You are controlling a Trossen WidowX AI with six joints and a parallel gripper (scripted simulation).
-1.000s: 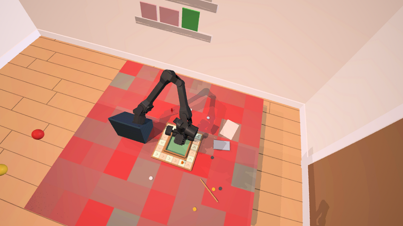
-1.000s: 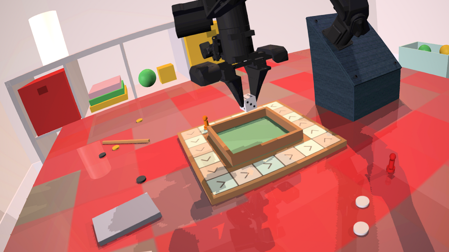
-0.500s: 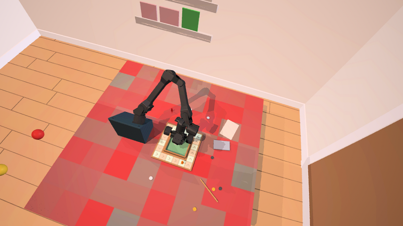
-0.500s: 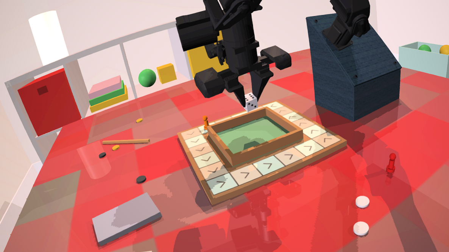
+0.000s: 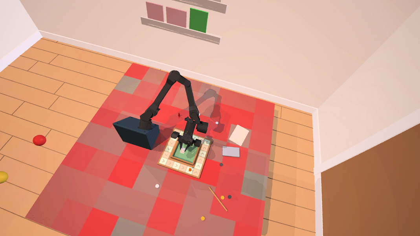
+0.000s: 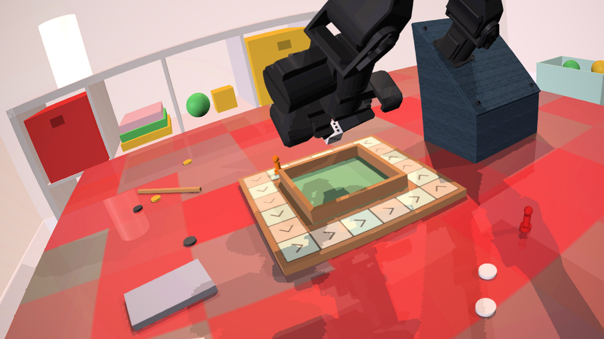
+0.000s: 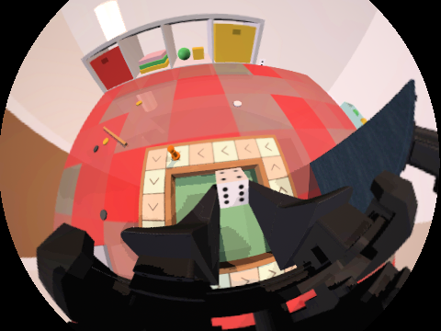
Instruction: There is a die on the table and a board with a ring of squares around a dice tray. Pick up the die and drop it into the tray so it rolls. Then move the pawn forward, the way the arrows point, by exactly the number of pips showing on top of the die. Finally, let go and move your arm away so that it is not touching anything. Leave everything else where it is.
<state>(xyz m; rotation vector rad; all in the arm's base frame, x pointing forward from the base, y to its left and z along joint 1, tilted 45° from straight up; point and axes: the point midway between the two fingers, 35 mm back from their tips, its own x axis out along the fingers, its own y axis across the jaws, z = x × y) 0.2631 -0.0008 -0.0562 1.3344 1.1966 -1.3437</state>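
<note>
The white die is right at my gripper tip. Also, from my gripper tip: orange pawn 90 mm to the right, 70 mm ahead, 60 mm below; then red pawn 310 mm to the left, 90 mm behind, 70 mm below; then green dice tray 80 mm below, 30 mm to the left, 20 mm ahead.
</note>
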